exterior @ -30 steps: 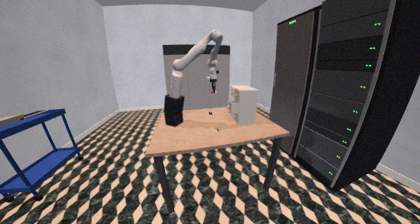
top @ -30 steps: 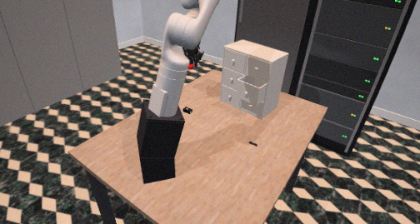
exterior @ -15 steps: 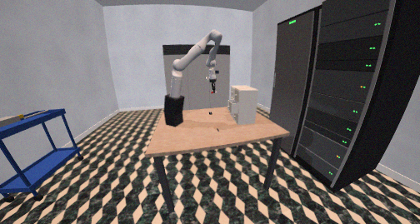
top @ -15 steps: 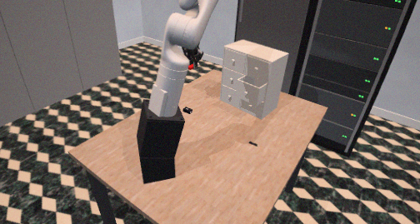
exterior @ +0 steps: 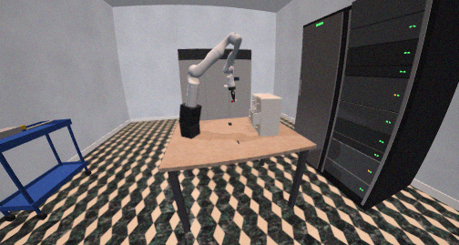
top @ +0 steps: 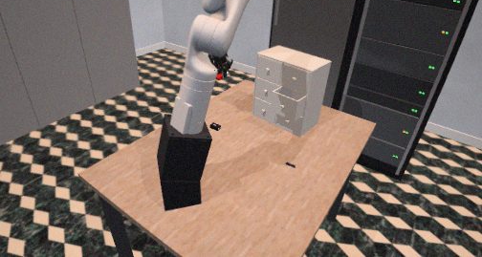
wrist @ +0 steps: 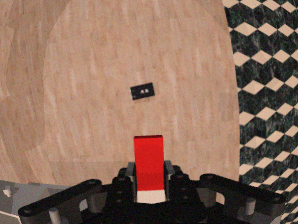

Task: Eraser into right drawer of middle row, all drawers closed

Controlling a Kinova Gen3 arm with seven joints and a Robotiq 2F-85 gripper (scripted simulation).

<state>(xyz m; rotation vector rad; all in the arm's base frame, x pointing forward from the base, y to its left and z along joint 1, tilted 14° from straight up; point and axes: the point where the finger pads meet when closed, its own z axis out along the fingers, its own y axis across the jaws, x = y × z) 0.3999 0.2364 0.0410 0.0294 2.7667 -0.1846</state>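
Now: the eraser 10 mm ahead of my hand and 10 mm below it. The rest, counted from my hand: thin dark object (40 mm behind, 420 mm to the right, 270 mm below).
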